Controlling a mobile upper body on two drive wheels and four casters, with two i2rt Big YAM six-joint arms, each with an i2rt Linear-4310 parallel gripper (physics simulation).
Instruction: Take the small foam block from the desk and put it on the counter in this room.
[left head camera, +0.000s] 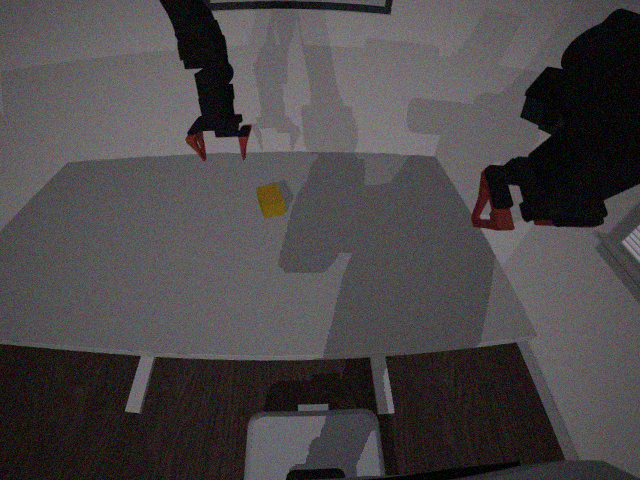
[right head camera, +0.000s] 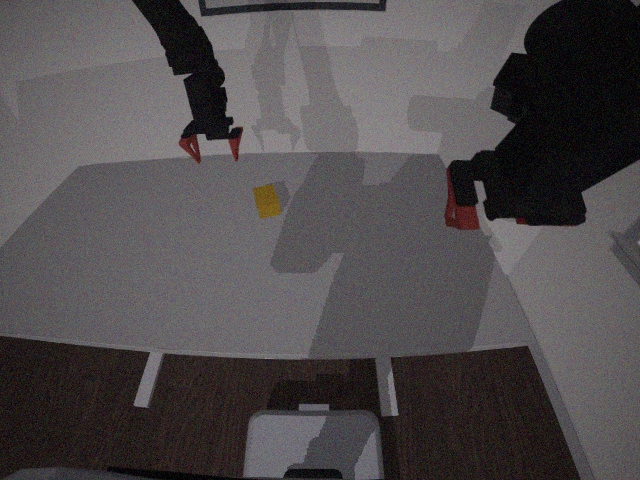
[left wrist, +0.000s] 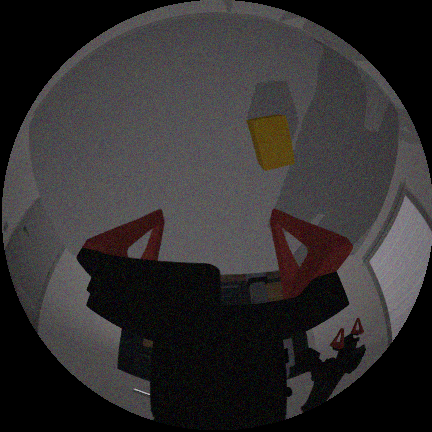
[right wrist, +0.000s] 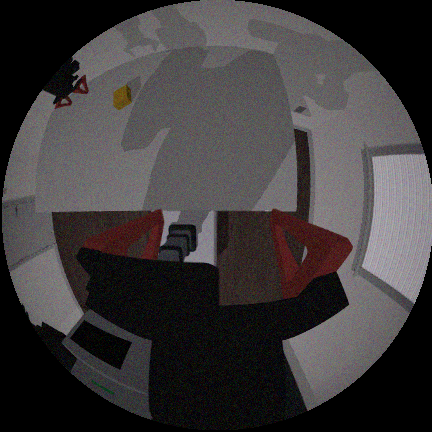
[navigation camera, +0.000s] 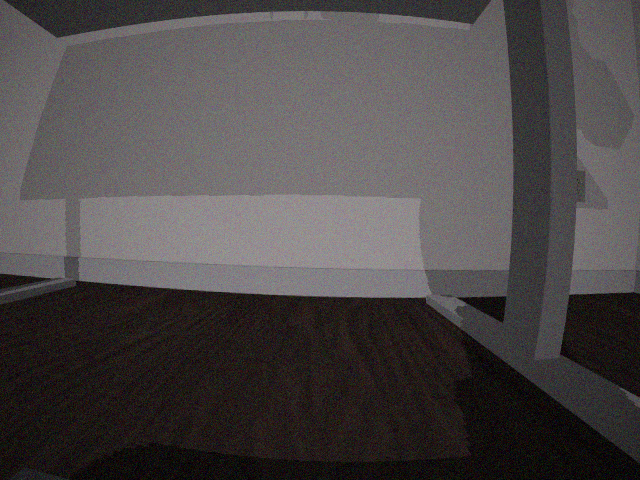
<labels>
same spot on desk: (left head camera: 376, 255) = (right head camera: 369, 255)
</labels>
